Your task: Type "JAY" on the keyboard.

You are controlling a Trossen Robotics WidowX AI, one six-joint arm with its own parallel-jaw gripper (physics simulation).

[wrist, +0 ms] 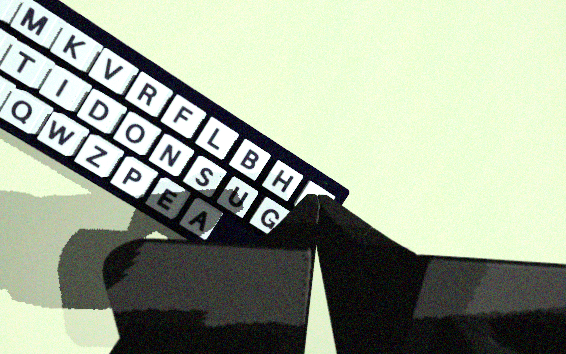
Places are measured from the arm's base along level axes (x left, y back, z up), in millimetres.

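Where they show: gripper, fingertip midpoint: (315, 204).
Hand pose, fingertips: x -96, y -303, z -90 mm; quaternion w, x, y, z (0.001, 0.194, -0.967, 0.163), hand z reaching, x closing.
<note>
After its pixels a point has its place.
A dark keyboard (340, 194) {y -310, x -111, z -119 mm} with white lettered keys runs diagonally from the upper left to the centre of the wrist view. My black gripper (315, 204) {y -303, x -96, z -90 mm} is shut and empty, with its tips over the key at the right end of the top row. That key (317, 188) {y -308, x -98, z -113 mm} is mostly hidden by the tips, and its letter does not show. The H key (283, 181) {y -304, x -81, z -113 mm} is beside it. The A key (201, 219) {y -270, x -52, z -113 mm} is at the right end of the bottom row, in shadow. The G key (270, 218) {y -285, x -83, z -113 mm} is partly covered by the left finger. The Y key does not show.
The keyboard lies on a pale table top (450, 100) {y -383, x -148, z -131 mm}. Its left part runs out of view. The gripper's shadow (85, 265) {y -215, x -2, z -131 mm} falls on the table at the left and over the E (167, 199) {y -273, x -33, z -113 mm}, A and U (237, 197) {y -288, x -64, z -113 mm} keys. The wide finger bodies hide the lower part of the view.
</note>
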